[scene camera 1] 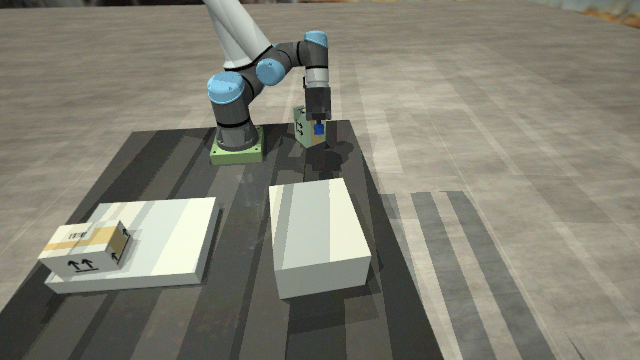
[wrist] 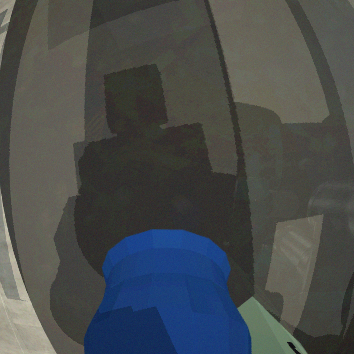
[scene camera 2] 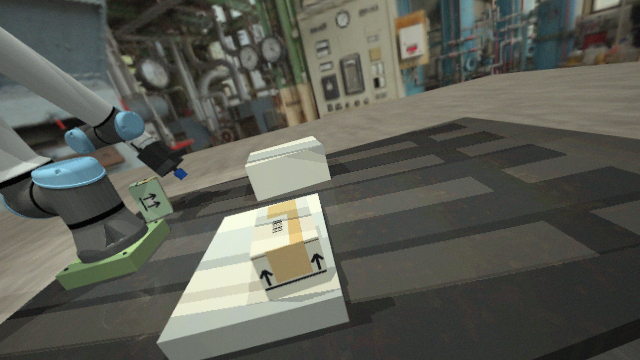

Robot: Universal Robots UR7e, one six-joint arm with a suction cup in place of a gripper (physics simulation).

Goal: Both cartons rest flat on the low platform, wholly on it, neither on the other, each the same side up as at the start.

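Places are measured from the arm's base along level axes (x ahead, y left, z up), in metres.
Where they show: hand at its tool point: (scene camera 1: 319,134) (wrist: 165,278) (scene camera 2: 184,177); arm's base at its link origin: (scene camera 1: 238,139) (scene camera 2: 116,243).
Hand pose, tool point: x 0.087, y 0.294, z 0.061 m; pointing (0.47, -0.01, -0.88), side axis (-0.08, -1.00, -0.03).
Observation:
Each offset is from my tool point to the top centre of the thing.
A white carton with tan tape {dx +0.395, dy -0.560, dz +0.018 m} (scene camera 1: 82,242) (scene camera 2: 287,245) sits flat, arrows up, on the low white platform {dx +0.334, dy -0.486, dz -0.058 m} (scene camera 1: 175,240) (scene camera 2: 205,290), close to the platform's edge. A green carton {dx -0.132, dy -0.022, dz +0.027 m} (scene camera 1: 302,127) (scene camera 2: 151,199) (wrist: 267,322) is on the dark table beside the robot base; its arrows point sideways in scene camera 2. My gripper, a blue suction cup (scene camera 1: 319,129) (scene camera 2: 180,174) (wrist: 167,245), hangs in the air beside the green carton, apart from it, and nothing is on the cup. The cup hides part of the green carton in scene camera 1.
A taller white block {dx +0.383, dy -0.052, dz +0.014 m} (scene camera 1: 320,225) (scene camera 2: 290,172) stands on the table to the right of the platform in scene camera 1. The green robot base (scene camera 1: 236,158) (scene camera 2: 117,267) stands near the table's back edge. The arm's shadow falls below the cup.

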